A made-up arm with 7 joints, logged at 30 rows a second.
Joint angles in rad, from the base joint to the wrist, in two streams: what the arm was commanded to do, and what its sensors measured. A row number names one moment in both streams.
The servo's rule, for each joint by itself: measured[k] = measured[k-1] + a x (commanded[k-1-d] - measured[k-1]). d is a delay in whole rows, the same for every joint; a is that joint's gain. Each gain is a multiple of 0.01, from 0.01 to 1. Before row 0 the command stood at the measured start. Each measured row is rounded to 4 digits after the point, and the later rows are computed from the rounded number. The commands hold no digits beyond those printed.
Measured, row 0:
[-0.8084, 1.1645, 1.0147, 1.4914, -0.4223, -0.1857, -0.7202]
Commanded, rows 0 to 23:
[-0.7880, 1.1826, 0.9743, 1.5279, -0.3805, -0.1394, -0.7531]
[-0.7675, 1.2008, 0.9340, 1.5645, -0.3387, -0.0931, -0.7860]
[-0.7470, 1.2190, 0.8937, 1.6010, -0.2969, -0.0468, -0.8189]
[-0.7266, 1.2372, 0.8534, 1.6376, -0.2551, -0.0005, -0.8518]
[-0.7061, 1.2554, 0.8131, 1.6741, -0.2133, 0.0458, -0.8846]
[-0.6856, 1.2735, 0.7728, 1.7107, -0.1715, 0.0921, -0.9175]
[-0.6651, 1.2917, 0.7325, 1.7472, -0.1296, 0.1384, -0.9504]
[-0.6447, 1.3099, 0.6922, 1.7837, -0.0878, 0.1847, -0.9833]
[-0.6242, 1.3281, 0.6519, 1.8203, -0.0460, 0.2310, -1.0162]
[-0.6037, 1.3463, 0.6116, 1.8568, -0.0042, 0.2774, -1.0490]
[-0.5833, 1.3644, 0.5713, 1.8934, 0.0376, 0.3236, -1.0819]
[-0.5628, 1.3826, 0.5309, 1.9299, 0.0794, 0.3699, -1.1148]
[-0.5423, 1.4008, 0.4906, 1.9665, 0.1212, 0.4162, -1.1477]
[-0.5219, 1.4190, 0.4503, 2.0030, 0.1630, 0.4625, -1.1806]
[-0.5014, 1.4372, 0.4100, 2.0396, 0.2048, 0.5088, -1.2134]
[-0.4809, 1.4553, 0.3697, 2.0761, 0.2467, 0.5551, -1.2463]
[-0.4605, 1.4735, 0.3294, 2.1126, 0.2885, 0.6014, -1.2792]
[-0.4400, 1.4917, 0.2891, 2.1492, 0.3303, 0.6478, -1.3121]
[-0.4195, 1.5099, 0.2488, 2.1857, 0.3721, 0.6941, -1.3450]
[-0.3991, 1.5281, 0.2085, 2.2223, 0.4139, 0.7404, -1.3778]
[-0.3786, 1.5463, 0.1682, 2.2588, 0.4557, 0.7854, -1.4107]
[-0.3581, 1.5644, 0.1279, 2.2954, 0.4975, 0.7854, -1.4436]
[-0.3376, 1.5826, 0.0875, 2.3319, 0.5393, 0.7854, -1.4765]
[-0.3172, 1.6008, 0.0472, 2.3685, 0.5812, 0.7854, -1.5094]
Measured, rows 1 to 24:
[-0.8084, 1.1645, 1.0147, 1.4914, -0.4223, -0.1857, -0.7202]
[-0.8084, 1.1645, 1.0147, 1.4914, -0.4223, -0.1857, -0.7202]
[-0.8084, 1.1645, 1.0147, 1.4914, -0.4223, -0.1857, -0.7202]
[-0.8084, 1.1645, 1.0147, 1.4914, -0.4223, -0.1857, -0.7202]
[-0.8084, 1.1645, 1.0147, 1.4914, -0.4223, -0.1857, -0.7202]
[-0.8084, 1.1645, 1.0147, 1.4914, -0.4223, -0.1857, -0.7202]
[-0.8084, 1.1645, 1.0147, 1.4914, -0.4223, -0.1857, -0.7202]
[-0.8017, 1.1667, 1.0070, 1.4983, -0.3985, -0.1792, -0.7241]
[-0.7904, 1.1708, 0.9931, 1.5109, -0.3644, -0.1671, -0.7315]
[-0.7761, 1.1766, 0.9742, 1.5280, -0.3259, -0.1503, -0.7420]
[-0.7598, 1.1839, 0.9512, 1.5488, -0.2855, -0.1293, -0.7552]
[-0.7421, 1.1925, 0.9250, 1.5726, -0.2443, -0.1048, -0.7707]
[-0.7235, 1.2022, 0.8961, 1.5988, -0.2028, -0.0772, -0.7883]
[-0.7042, 1.2129, 0.8650, 1.6270, -0.1611, -0.0470, -0.8078]
[-0.6846, 1.2245, 0.8322, 1.6568, -0.1193, -0.0146, -0.8289]
[-0.6647, 1.2369, 0.7979, 1.6879, -0.0775, 0.0198, -0.8514]
[-0.6446, 1.2500, 0.7625, 1.7200, -0.0357, 0.0559, -0.8751]
[-0.6244, 1.2637, 0.7262, 1.7529, 0.0061, 0.0934, -0.8999]
[-0.6041, 1.2780, 0.6891, 1.7865, 0.0479, 0.1321, -0.9257]
[-0.5837, 1.2927, 0.6514, 1.8207, 0.0897, 0.1719, -0.9523]
[-0.5633, 1.3079, 0.6132, 1.8553, 0.1315, 0.2126, -0.9797]
[-0.5429, 1.3234, 0.5746, 1.8903, 0.1733, 0.2541, -1.0077]
[-0.5224, 1.3392, 0.5357, 1.9256, 0.2151, 0.2962, -1.0363]
[-0.5020, 1.3553, 0.4965, 1.9611, 0.2569, 0.3389, -1.0654]
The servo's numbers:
d 7
a 0.33 0.12 0.19 0.19 0.57 0.14 0.12

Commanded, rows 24 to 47:
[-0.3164, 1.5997, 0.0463, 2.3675, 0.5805, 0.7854, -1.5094]
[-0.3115, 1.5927, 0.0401, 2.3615, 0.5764, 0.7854, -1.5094]
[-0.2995, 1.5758, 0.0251, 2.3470, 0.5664, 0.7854, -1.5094]
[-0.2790, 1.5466, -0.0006, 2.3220, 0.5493, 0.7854, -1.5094]
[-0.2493, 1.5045, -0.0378, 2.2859, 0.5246, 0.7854, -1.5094]
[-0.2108, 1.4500, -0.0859, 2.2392, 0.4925, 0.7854, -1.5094]
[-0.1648, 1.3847, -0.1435, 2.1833, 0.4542, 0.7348, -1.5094]
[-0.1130, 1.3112, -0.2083, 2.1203, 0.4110, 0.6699, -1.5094]
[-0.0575, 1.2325, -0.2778, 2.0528, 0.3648, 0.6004, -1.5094]
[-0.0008, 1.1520, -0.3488, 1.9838, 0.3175, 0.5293, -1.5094]
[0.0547, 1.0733, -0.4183, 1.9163, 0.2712, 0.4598, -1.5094]
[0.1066, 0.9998, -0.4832, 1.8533, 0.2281, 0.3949, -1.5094]
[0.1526, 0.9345, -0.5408, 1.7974, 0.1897, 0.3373, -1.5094]
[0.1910, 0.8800, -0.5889, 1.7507, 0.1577, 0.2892, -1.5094]
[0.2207, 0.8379, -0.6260, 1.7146, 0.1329, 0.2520, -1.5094]
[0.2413, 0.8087, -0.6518, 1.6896, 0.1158, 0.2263, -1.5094]
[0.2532, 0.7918, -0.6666, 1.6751, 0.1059, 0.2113, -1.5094]
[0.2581, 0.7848, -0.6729, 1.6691, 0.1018, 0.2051, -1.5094]
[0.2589, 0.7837, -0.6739, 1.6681, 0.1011, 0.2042, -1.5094]
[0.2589, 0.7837, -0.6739, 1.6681, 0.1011, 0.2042, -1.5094]
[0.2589, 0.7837, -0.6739, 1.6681, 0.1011, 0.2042, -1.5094]
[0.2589, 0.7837, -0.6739, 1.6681, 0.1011, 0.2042, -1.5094]
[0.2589, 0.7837, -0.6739, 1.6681, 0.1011, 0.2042, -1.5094]
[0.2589, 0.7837, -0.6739, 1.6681, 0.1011, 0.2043, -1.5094]
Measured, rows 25 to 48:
[-0.4815, 1.3717, 0.4571, 1.9968, 0.2987, 0.3821, -1.0950]
[-0.4610, 1.3883, 0.4175, 2.0327, 0.3405, 0.4258, -1.1250]
[-0.4406, 1.4051, 0.3778, 2.0687, 0.3823, 0.4698, -1.1553]
[-0.4201, 1.4220, 0.3380, 2.1048, 0.4241, 0.5140, -1.1859]
[-0.3996, 1.4391, 0.2981, 2.1410, 0.4659, 0.5520, -1.2168]
[-0.3791, 1.4563, 0.2581, 2.1773, 0.5077, 0.5847, -1.2480]
[-0.3587, 1.4736, 0.2180, 2.2136, 0.5496, 0.6128, -1.2794]
[-0.3447, 1.4887, 0.1854, 2.2428, 0.5672, 0.6370, -1.3070]
[-0.3337, 1.5012, 0.1578, 2.2654, 0.5724, 0.6578, -1.3313]
[-0.3224, 1.5102, 0.1326, 2.2809, 0.5690, 0.6757, -1.3527]
[-0.3081, 1.5146, 0.1073, 2.2887, 0.5578, 0.6911, -1.3715]
[-0.2887, 1.5134, 0.0797, 2.2882, 0.5389, 0.7043, -1.3880]
[-0.2630, 1.5058, 0.0482, 2.2789, 0.5125, 0.7157, -1.4026]
[-0.2306, 1.4913, 0.0118, 2.2607, 0.4793, 0.7184, -1.4154]
[-0.1918, 1.4697, -0.0300, 2.2340, 0.4404, 0.7116, -1.4267]
[-0.1475, 1.4412, -0.0771, 2.1996, 0.3973, 0.6960, -1.4366]
[-0.0991, 1.4065, -0.1287, 2.1586, 0.3518, 0.6727, -1.4453]
[-0.0483, 1.3665, -0.1837, 2.1126, 0.3059, 0.6429, -1.4530]
[0.0028, 1.3225, -0.2406, 2.0633, 0.2616, 0.6082, -1.4598]
[0.0522, 1.2759, -0.2976, 2.0128, 0.2206, 0.5703, -1.4658]
[0.0980, 1.2284, -0.3529, 1.9630, 0.1847, 0.5309, -1.4710]
[0.1385, 1.1815, -0.4048, 1.9158, 0.1552, 0.4919, -1.4756]
[0.1724, 1.1368, -0.4517, 1.8728, 0.1327, 0.4547, -1.4797]
[0.1991, 1.0954, -0.4925, 1.8352, 0.1174, 0.4206, -1.4833]

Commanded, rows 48 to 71:
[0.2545, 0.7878, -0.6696, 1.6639, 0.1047, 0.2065, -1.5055]
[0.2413, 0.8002, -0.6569, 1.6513, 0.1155, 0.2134, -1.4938]
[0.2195, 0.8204, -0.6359, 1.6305, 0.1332, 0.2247, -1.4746]
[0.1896, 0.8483, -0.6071, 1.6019, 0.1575, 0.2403, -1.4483]
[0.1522, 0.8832, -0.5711, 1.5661, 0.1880, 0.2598, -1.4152]
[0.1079, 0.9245, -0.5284, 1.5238, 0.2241, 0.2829, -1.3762]
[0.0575, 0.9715, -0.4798, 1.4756, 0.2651, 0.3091, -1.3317]
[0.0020, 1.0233, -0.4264, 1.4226, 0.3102, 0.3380, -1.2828]
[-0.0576, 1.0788, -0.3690, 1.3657, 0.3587, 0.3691, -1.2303]
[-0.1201, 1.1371, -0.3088, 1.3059, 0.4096, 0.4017, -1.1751]
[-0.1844, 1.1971, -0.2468, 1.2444, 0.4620, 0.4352, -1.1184]
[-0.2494, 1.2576, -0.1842, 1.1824, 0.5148, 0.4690, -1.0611]
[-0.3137, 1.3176, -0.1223, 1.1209, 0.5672, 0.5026, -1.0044]
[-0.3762, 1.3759, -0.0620, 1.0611, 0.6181, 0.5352, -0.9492]
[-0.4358, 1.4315, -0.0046, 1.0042, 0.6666, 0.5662, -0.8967]
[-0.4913, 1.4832, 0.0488, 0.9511, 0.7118, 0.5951, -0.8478]
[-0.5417, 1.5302, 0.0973, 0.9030, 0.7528, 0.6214, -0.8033]
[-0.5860, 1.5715, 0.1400, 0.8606, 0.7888, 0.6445, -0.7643]
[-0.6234, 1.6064, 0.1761, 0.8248, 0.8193, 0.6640, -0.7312]
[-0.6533, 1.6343, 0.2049, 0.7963, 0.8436, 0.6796, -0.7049]
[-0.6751, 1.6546, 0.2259, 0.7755, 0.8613, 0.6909, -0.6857]
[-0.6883, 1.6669, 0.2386, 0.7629, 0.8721, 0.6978, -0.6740]
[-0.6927, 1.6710, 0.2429, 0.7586, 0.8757, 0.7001, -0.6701]
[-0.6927, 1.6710, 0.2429, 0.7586, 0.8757, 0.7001, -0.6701]
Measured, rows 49 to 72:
[0.2186, 1.0581, -0.5268, 1.8036, 0.1085, 0.3904, -1.4864]
[0.2319, 1.0252, -0.5547, 1.7779, 0.1043, 0.3643, -1.4892]
[0.2408, 0.9962, -0.5773, 1.7570, 0.1025, 0.3419, -1.4916]
[0.2468, 0.9707, -0.5957, 1.7401, 0.1017, 0.3226, -1.4937]
[0.2508, 0.9483, -0.6106, 1.7264, 0.1014, 0.3060, -1.4956]
[0.2535, 0.9285, -0.6226, 1.7153, 0.1012, 0.2917, -1.4973]
[0.2553, 0.9111, -0.6323, 1.7063, 0.1011, 0.2795, -1.4988]
[0.2550, 0.8963, -0.6394, 1.6982, 0.1032, 0.2693, -1.4996]
[0.2505, 0.8848, -0.6427, 1.6893, 0.1102, 0.2615, -1.4989]
[0.2403, 0.8771, -0.6414, 1.6781, 0.1233, 0.2563, -1.4960]
[0.2236, 0.8736, -0.6349, 1.6636, 0.1428, 0.2541, -1.4903]
[0.2000, 0.8748, -0.6228, 1.6451, 0.1686, 0.2549, -1.4813]
[0.1696, 0.8808, -0.6049, 1.6221, 0.2002, 0.2588, -1.4687]
[0.1326, 0.8917, -0.5811, 1.5943, 0.2372, 0.2658, -1.4523]
[0.0895, 0.9075, -0.5517, 1.5617, 0.2788, 0.2759, -1.4320]
[0.0410, 0.9281, -0.5170, 1.5245, 0.3243, 0.2889, -1.4078]
[-0.0122, 0.9532, -0.4774, 1.4830, 0.3729, 0.3047, -1.3799]
[-0.0690, 0.9825, -0.4336, 1.4377, 0.4237, 0.3230, -1.3485]
[-0.1285, 1.0155, -0.3862, 1.3892, 0.4756, 0.3434, -1.3140]
[-0.1896, 1.0518, -0.3361, 1.3382, 0.5278, 0.3657, -1.2768]
[-0.2512, 1.0907, -0.2840, 1.2856, 0.5793, 0.3894, -1.2375]
[-0.3121, 1.1316, -0.2309, 1.2321, 0.6291, 0.4142, -1.1966]
[-0.3712, 1.1738, -0.1778, 1.1787, 0.6762, 0.4395, -1.1547]
[-0.4275, 1.2166, -0.1255, 1.1263, 0.7199, 0.4650, -1.1125]

